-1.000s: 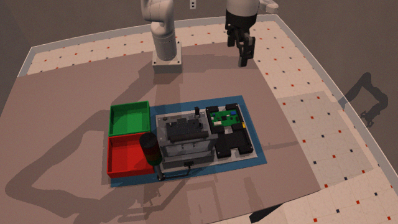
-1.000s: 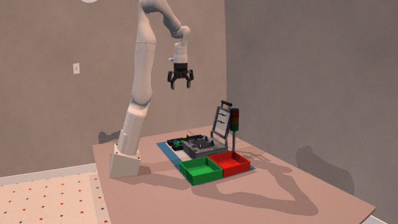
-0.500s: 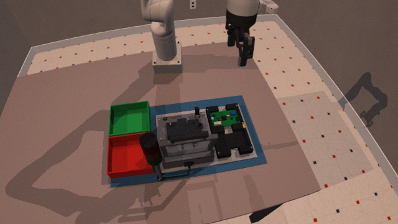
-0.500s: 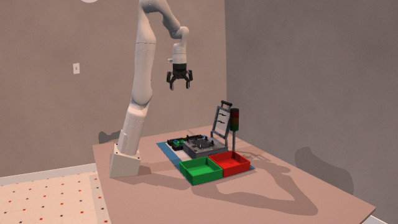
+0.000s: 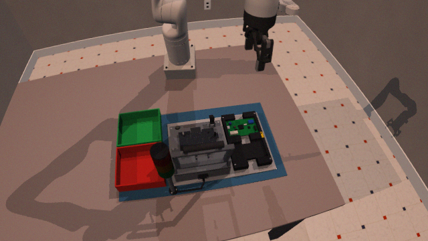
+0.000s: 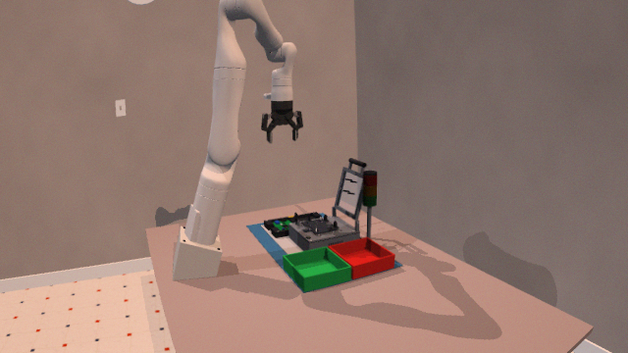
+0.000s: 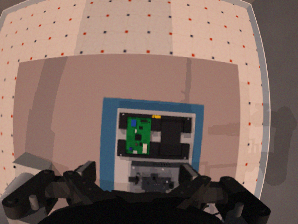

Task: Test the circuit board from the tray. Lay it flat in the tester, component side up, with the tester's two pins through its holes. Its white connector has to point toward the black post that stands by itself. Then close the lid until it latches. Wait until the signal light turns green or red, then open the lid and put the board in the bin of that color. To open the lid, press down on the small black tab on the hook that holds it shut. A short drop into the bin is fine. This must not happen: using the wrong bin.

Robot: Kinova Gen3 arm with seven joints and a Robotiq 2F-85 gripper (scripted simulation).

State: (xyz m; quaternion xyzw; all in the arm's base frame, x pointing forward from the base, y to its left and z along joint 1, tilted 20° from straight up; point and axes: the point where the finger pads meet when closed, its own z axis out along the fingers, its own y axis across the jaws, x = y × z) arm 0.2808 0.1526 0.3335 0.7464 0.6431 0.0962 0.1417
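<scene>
My gripper is now 320 mm above the green circuit board. The rest, counted from my hand: green bin 350 mm to the right, 320 mm below, 120 mm behind; red bin 380 mm to the right, 320 mm below, 20 mm ahead; tester lid 200 mm to the right, 160 mm below, 140 mm ahead.
</scene>
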